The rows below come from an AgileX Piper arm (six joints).
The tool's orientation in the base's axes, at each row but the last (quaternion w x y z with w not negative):
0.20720 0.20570 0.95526 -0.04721
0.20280 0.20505 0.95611 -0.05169
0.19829 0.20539 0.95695 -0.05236
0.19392 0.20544 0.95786 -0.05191
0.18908 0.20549 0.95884 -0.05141
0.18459 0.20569 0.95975 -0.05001
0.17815 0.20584 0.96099 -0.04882
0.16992 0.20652 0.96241 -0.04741
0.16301 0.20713 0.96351 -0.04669
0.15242 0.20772 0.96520 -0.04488
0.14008 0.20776 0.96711 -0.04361
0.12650 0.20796 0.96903 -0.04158
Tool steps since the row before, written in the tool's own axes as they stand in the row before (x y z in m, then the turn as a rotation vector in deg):
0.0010 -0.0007 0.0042 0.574 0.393 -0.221
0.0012 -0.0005 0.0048 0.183 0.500 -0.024
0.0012 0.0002 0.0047 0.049 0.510 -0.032
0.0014 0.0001 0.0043 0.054 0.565 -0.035
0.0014 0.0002 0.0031 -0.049 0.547 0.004
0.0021 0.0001 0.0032 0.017 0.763 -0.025
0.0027 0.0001 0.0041 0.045 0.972 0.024
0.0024 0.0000 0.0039 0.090 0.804 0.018
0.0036 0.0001 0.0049 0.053 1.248 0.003
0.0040 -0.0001 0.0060 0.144 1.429 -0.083
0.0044 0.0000 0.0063 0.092 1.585 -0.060
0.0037 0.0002 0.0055 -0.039 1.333 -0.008
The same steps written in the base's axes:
0.0005 -0.0010 -0.0042 -0.397 0.611 -0.039
0.0006 -0.0009 -0.0049 0.045 0.528 -0.061
0.0008 -0.0002 -0.0048 0.159 0.488 0.000
0.0004 -0.0002 -0.0045 0.176 0.541 0.000
0.0000 0.0002 -0.0034 0.269 0.479 0.004
-0.0007 0.0003 -0.0038 0.293 0.705 0.001
-0.0009 0.0004 -0.0048 0.371 0.898 -0.059
-0.0009 0.0003 -0.0045 0.261 0.763 -0.065
-0.0016 0.0007 -0.0058 0.472 1.155 -0.049
-0.0019 0.0006 -0.0069 0.445 1.368 0.000
-0.0023 0.0008 -0.0073 0.561 1.487 -0.011
-0.0019 0.0009 -0.0063 0.584 1.199 -0.019

